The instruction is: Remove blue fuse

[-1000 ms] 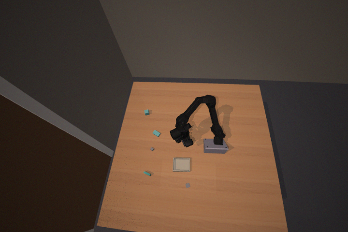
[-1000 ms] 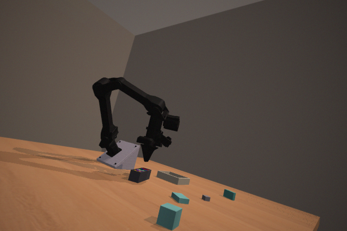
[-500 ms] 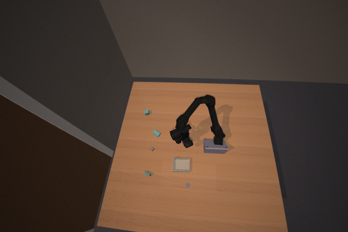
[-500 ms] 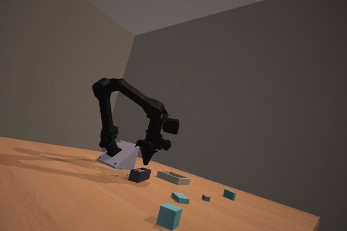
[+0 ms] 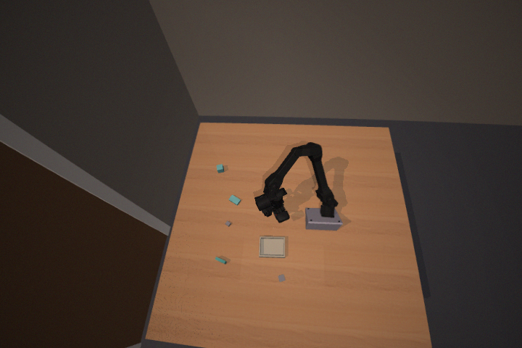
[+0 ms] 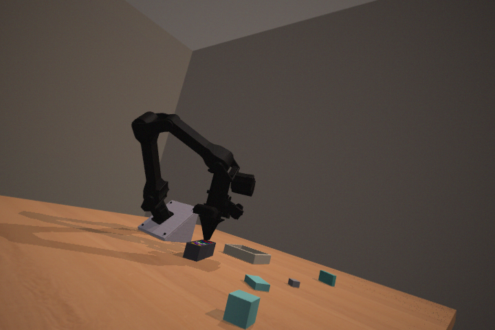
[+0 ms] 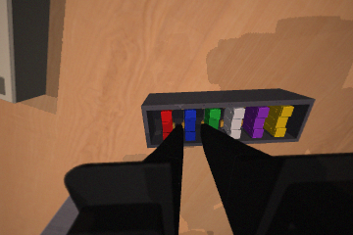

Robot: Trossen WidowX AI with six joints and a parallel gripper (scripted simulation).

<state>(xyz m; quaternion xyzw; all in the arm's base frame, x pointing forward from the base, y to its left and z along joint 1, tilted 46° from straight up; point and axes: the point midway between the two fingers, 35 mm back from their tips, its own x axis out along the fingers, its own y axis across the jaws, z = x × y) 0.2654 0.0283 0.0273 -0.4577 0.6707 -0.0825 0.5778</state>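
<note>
Right now the shallow grey tray is 20 cm to the left of my gripper tip and 4 cm below it.
</note>
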